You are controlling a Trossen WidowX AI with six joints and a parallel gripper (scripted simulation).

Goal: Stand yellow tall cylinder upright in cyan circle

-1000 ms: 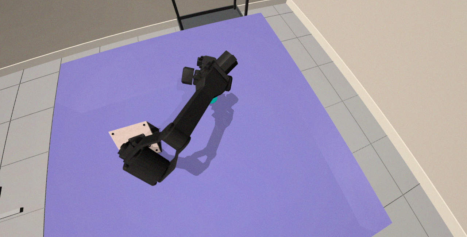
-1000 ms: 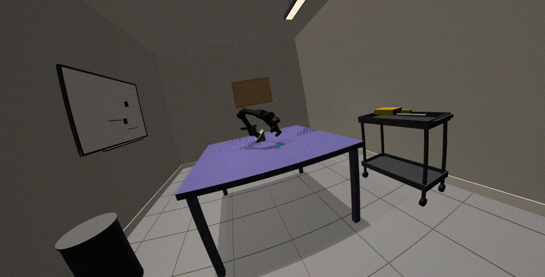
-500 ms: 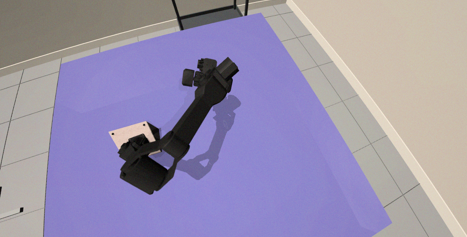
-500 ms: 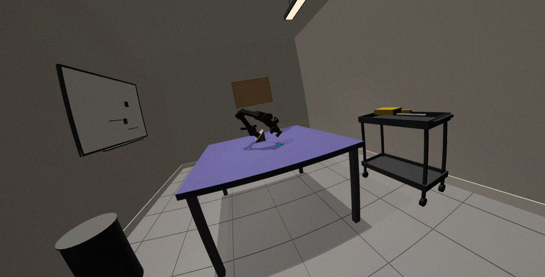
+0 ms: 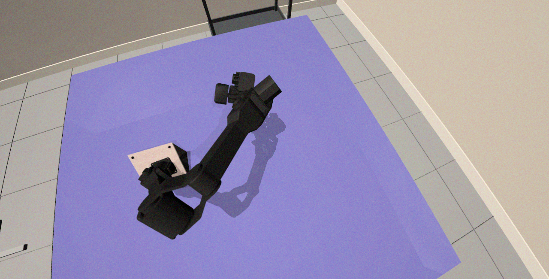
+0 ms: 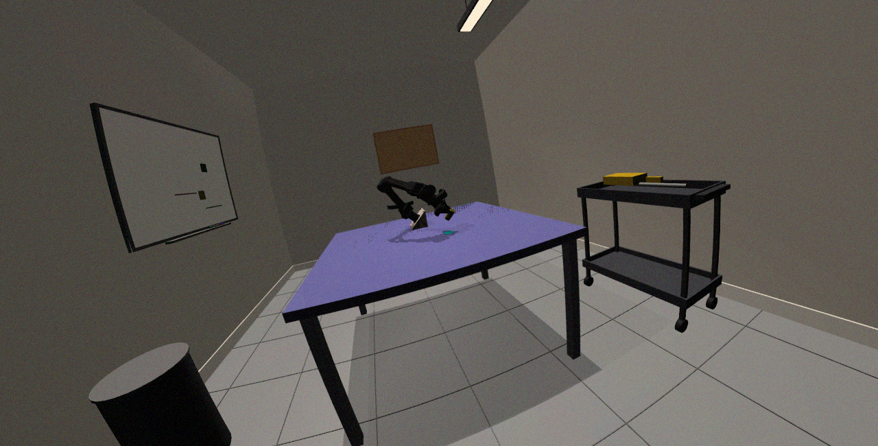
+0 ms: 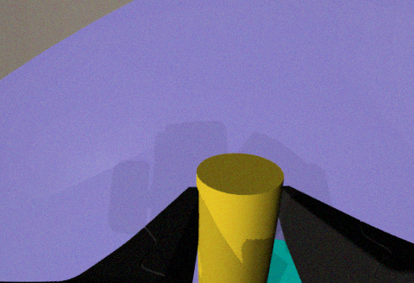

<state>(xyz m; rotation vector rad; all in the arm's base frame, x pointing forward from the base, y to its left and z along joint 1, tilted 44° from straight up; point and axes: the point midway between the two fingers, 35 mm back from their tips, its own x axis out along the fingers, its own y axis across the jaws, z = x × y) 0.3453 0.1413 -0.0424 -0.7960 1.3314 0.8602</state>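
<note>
Now: gripper tip 10 mm past the cyan circle, 40 mm to the left of it and 120 mm above it. Also, from my gripper tip: yellow tall cylinder 10 mm behind, 10 mm to the right, 20 mm below.
</note>
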